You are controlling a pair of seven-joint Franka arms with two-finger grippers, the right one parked.
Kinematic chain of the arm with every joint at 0, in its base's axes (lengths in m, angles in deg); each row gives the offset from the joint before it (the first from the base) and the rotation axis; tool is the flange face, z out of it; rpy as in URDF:
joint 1: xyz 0 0 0.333 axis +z
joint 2: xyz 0 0 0 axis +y
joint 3: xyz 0 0 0.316 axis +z
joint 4: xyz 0.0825 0 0 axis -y
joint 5: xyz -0.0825 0 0.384 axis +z
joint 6: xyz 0 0 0 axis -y
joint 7: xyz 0.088 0 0 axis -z
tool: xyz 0 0 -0.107 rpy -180 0 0
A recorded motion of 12 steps. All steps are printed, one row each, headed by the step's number.
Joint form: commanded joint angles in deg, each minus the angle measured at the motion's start. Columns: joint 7, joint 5, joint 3, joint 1, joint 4, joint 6, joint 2.
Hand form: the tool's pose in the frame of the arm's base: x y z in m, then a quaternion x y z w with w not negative. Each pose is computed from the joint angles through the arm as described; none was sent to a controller.
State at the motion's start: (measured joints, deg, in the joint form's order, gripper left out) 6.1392 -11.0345 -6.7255 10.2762 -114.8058 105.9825 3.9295
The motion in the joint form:
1: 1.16 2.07 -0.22 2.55 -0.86 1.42 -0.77
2: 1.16 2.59 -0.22 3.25 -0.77 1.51 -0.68
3: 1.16 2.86 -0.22 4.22 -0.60 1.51 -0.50
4: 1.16 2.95 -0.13 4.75 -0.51 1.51 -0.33
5: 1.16 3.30 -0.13 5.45 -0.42 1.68 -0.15
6: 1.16 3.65 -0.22 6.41 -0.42 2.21 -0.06
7: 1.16 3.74 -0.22 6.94 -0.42 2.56 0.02
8: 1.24 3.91 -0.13 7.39 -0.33 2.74 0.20
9: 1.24 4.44 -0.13 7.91 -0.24 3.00 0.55
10: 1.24 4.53 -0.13 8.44 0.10 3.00 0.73
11: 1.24 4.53 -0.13 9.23 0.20 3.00 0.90
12: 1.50 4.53 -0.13 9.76 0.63 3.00 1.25
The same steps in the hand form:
1: 0.5398 0.0443 0.4099 0.99207 0.01815 -0.08982 0.08607
2: 0.5397 0.0517 0.4098 0.99235 0.02248 -0.08904 0.08247
3: 0.5396 0.0614 0.4093 0.99229 0.02995 -0.08869 0.08128
4: 0.5395 0.0674 0.4084 0.99209 0.03505 -0.08902 0.08125
5: 0.5395 0.0747 0.4075 0.99215 0.04005 -0.08822 0.07905
6: 0.5394 0.0837 0.4072 0.99241 0.04672 -0.08427 0.07639
7: 0.5393 0.0890 0.4069 0.99246 0.05122 -0.08171 0.07570
8: 0.5394 0.0946 0.4060 0.99242 0.05475 -0.08074 0.07476
9: 0.5396 0.1005 0.4036 0.99249 0.05762 -0.08104 0.07122
10: 0.5402 0.1060 0.4045 0.99239 0.06182 -0.07942 0.07087
11: 0.5393 0.1136 0.4037 0.99188 0.06869 -0.07950 0.07168
12: 0.5404 0.1192 0.4037 0.99176 0.07099 -0.07823 0.07247

